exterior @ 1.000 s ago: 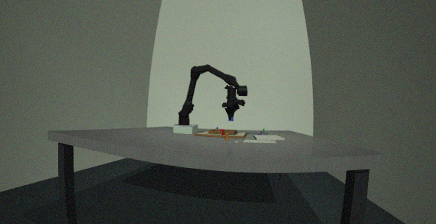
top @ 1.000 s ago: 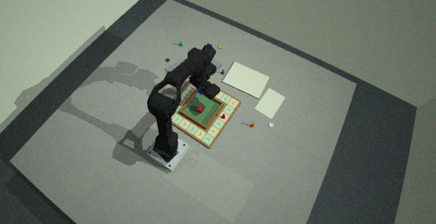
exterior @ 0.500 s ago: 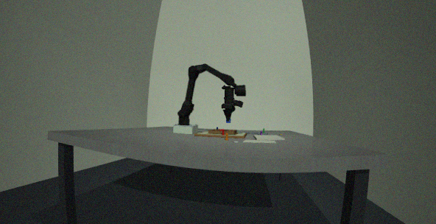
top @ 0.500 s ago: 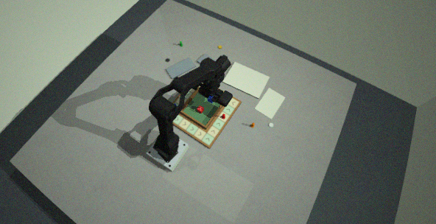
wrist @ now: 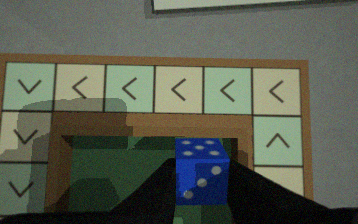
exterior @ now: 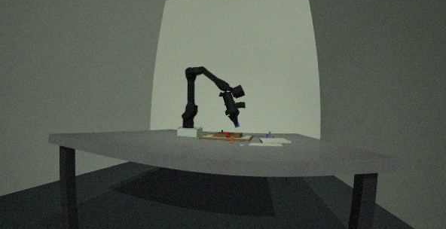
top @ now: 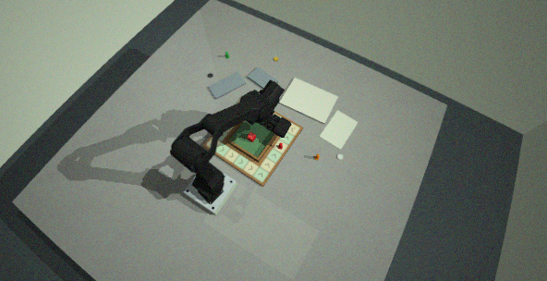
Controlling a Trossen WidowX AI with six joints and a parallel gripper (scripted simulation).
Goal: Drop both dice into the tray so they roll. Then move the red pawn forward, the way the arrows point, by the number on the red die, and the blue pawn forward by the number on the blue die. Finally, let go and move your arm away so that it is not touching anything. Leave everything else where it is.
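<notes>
Right now the red pawn is 2 cm behind my gripper tip, 8 cm to the right of it and 5 cm below it. Also, from my gripper tip: green tray (6 cm behind, 2 cm to the left, 7 cm below); blue pawn (14 cm behind, 13 cm to the left, 5 cm below); purple pawn (17 cm ahead, 9 cm to the left, 7 cm below).
</notes>
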